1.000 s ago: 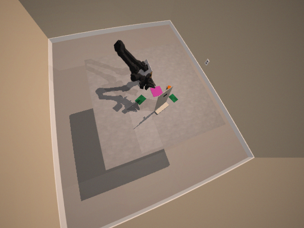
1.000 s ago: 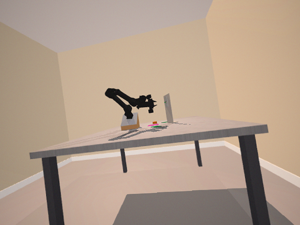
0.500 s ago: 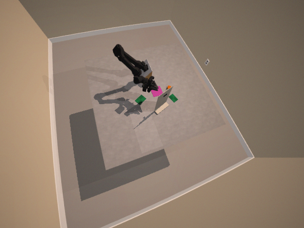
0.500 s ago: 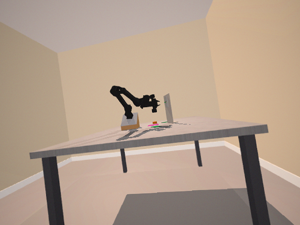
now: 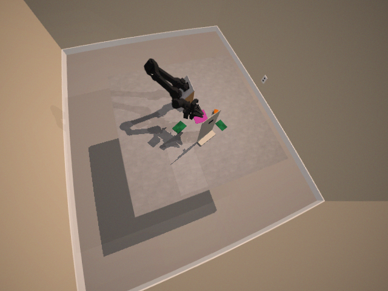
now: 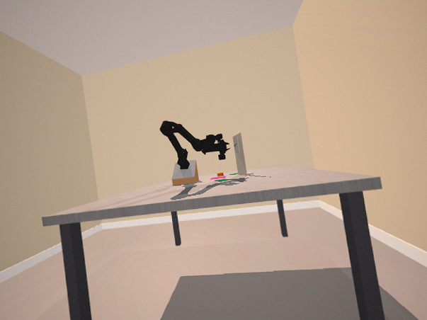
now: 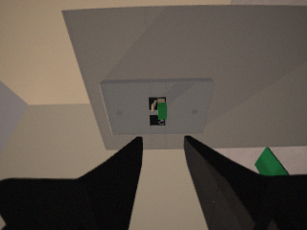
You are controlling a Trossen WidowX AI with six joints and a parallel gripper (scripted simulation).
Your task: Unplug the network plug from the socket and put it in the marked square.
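Now: gripper tip 5 cm short of the network plug and 2 cm to the right of it. Also, from my gripper tip: upright panel 9 cm below, 6 cm ahead, 4 cm to the left; then pink square 23 cm below, 13 cm behind, 4 cm to the left; then orange block 22 cm below, 19 cm to the left, 15 cm behind.
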